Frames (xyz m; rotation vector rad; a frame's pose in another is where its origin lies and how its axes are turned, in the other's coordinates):
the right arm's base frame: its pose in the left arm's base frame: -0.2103 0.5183 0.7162 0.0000 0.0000 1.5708
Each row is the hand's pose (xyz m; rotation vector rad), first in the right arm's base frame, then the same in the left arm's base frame.
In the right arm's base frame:
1: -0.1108 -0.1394 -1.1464 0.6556 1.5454 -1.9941
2: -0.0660 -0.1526 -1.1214 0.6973 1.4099 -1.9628
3: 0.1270 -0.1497 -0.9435 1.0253 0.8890 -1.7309
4: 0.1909 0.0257 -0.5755 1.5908 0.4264 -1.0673
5: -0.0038 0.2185 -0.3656 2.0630 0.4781 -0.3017
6: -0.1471 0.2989 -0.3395 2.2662 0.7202 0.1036
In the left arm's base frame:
1: -0.0709 0.4075 -0.4302 -0.5168 1.2785 -0.7433
2: -0.0577 0.4523 -0.4052 -0.4176 1.2350 -0.6730
3: -0.0606 0.6453 -0.2273 0.0832 1.1691 -0.3730
4: -0.2360 0.7092 0.1407 0.7730 1.3391 0.1629
5: -0.4288 0.5145 0.3506 1.1478 1.8403 0.6304
6: -0.5092 0.3712 0.3767 1.1706 2.2612 0.7998

